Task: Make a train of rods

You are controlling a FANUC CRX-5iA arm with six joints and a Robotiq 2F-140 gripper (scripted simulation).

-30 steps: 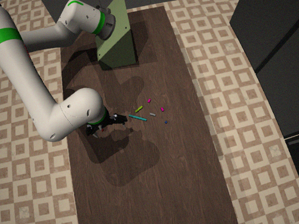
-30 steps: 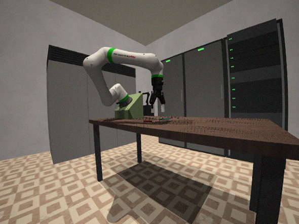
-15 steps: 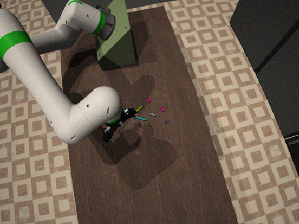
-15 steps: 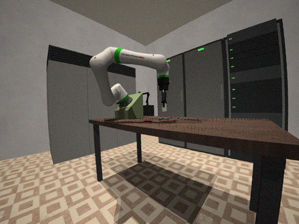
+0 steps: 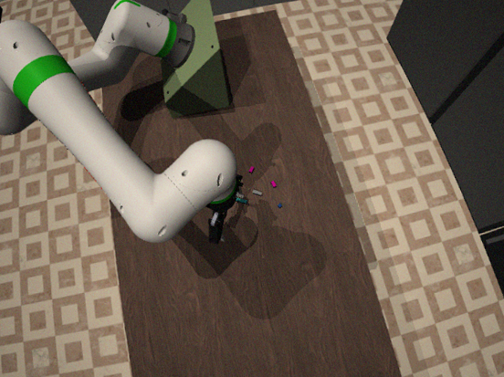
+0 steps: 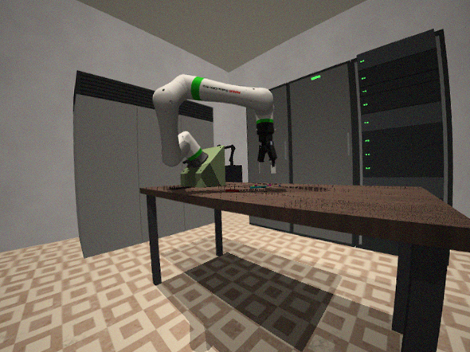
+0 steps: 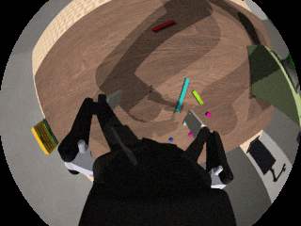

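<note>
Now: hand 1 cm past the small blue rod, 16 cm to the right of it and 9 cm above it. Also, from my hand: grey rod: 7 cm behind, 10 cm to the left, 9 cm below; then lime rod: 12 cm behind, 4 cm to the left, 9 cm below; then turquoise rod: 7 cm behind, 2 cm to the left, 9 cm below.
</note>
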